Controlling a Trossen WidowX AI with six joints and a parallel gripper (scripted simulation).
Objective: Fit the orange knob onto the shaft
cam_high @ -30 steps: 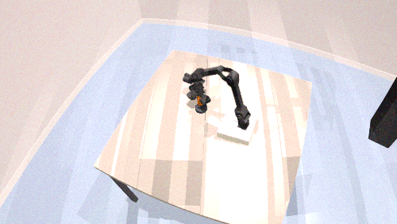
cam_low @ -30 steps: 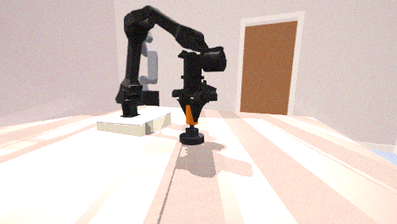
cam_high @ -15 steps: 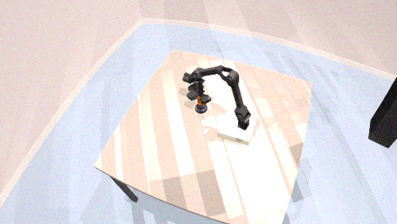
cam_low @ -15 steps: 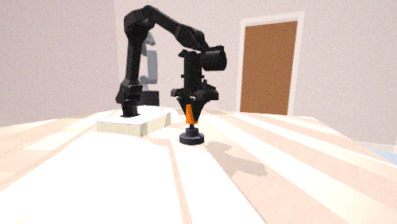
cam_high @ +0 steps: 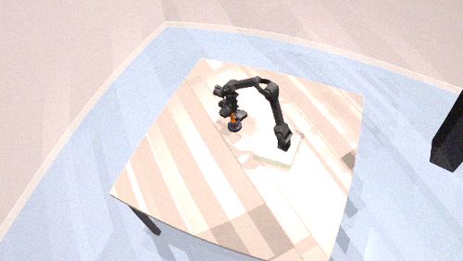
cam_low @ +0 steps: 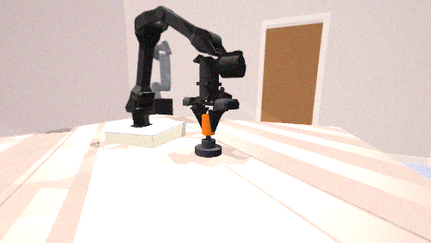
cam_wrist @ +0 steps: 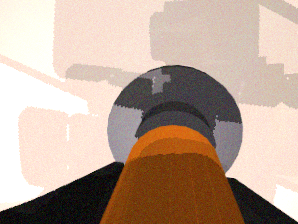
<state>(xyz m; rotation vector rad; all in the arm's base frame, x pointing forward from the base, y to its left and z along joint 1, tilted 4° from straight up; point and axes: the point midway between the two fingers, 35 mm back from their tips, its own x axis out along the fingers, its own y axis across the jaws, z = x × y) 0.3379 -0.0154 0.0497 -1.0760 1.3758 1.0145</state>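
My gripper tip is 20 mm below the orange knob. From my gripper tip the other things lie so: pedestal 40 mm below.
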